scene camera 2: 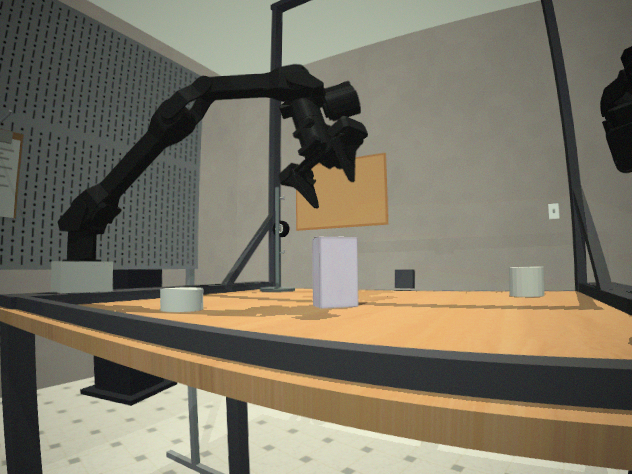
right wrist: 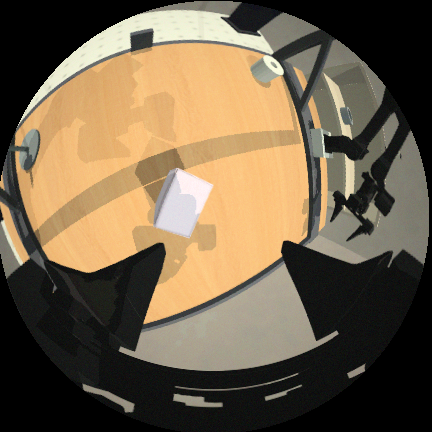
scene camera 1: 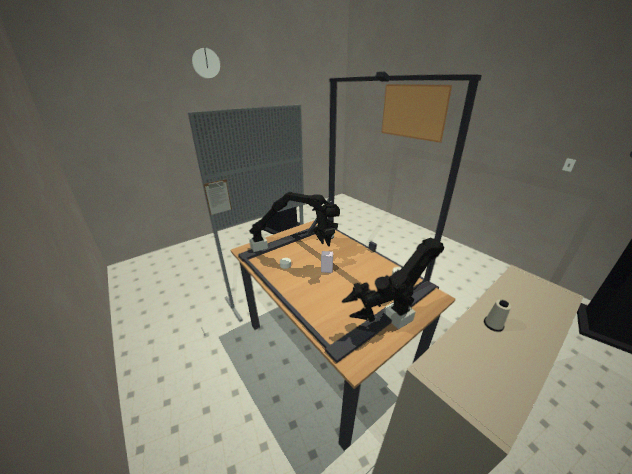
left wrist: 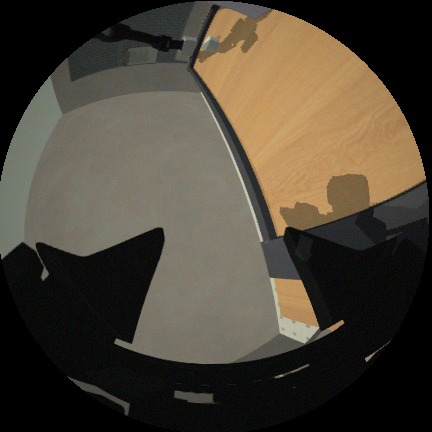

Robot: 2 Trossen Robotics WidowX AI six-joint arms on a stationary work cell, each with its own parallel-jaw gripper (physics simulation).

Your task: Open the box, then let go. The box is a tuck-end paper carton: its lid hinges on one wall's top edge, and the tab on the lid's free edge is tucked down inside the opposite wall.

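Note:
The pale lilac carton stands upright near the middle of the table. Its lid lies flat across the top and looks shut; the tab does not show. My right gripper is open and empty, fingers pointing down, a clear gap above the carton. In the right wrist view the carton lies beyond the left-hand fingertip. My left gripper is open and empty, held off at the right end of the table in scene camera 1, far from the carton.
A low white cylinder stands left of the carton in both scene views. A taller pale cylinder stands near the far side. Dark rails edge the table, and a dark frame rises behind it.

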